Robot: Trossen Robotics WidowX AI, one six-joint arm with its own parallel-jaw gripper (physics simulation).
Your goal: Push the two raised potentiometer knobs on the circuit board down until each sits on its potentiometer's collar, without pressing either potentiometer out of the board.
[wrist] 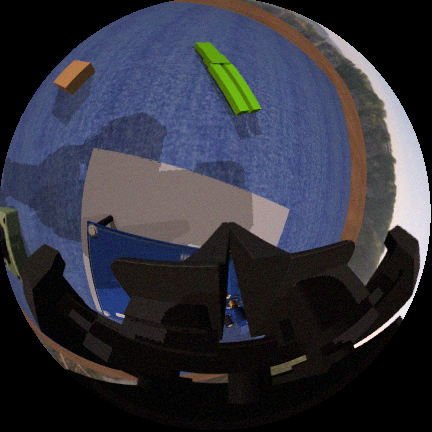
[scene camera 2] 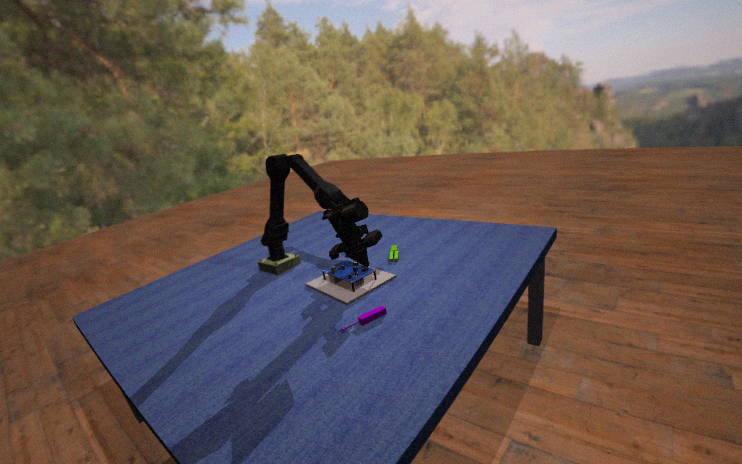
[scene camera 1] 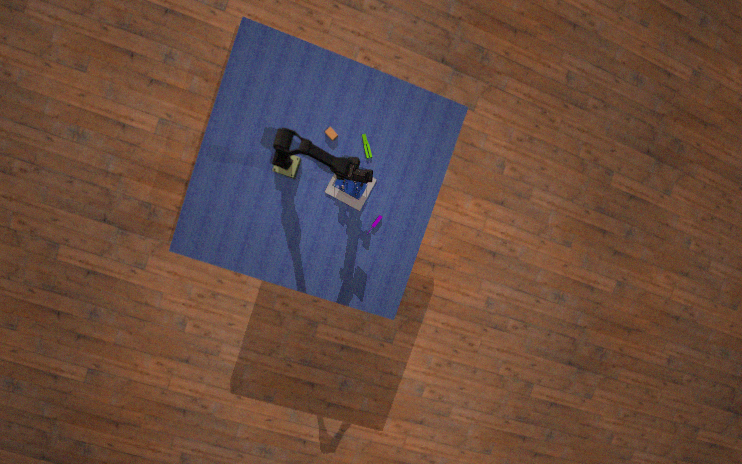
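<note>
The blue circuit board stands on thin posts above a light grey base plate. Small dark upright parts stand on the board in scene camera 2; which of them are the potentiometer knobs, and how high they sit, is too small to tell. My gripper is shut with nothing between its fingers. Its tips point down at the far right part of the board in scene camera 2; whether they touch anything is not clear. The fingers hide much of the board in the wrist view.
A green clamp-like tool and an orange block lie beyond the base plate. A magenta screwdriver lies on the opposite side. The arm's base stands to the left.
</note>
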